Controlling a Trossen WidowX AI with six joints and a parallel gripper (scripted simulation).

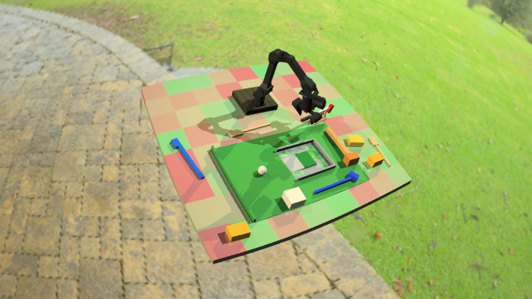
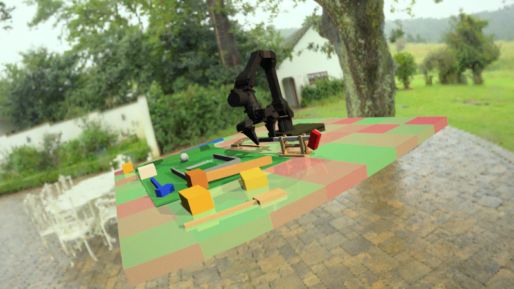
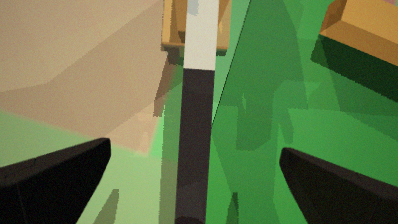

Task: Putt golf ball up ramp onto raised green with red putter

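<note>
Right now my gripper tip is 11 cm to the right of the red putter and 3 cm past it. From my gripper tip the other things lie so: green mat 25 cm ahead, 21 cm to the right, 5 cm below; then blue putter 44 cm ahead, 6 cm to the right, 4 cm below; then wooden stand 12 cm to the left, 3 cm behind, 2 cm below.
</note>
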